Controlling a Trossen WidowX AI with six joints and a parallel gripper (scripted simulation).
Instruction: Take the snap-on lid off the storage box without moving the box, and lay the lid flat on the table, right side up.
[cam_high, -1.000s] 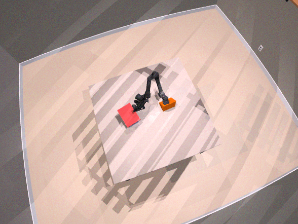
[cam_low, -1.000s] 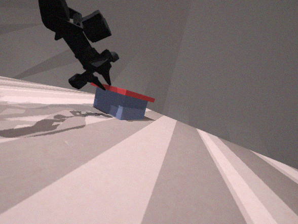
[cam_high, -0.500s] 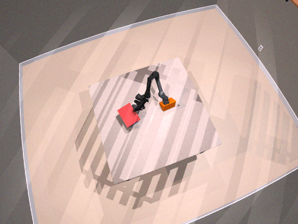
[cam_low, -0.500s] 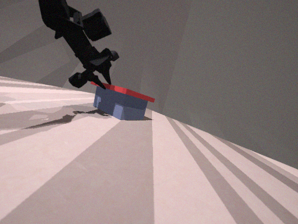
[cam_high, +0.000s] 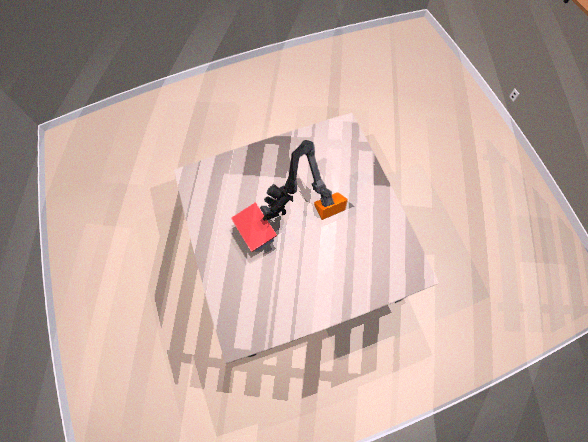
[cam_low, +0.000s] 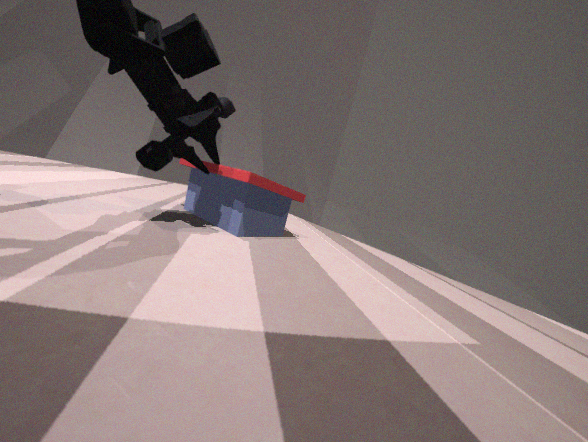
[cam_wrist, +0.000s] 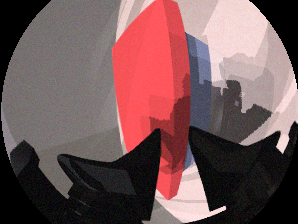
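My gripper tip is now 70 mm short of the flat red lid and 20 mm to the right of it. From my gripper tip the other things lie so: blue storage box (70 mm ahead, 60 mm below, 20 mm to the left).
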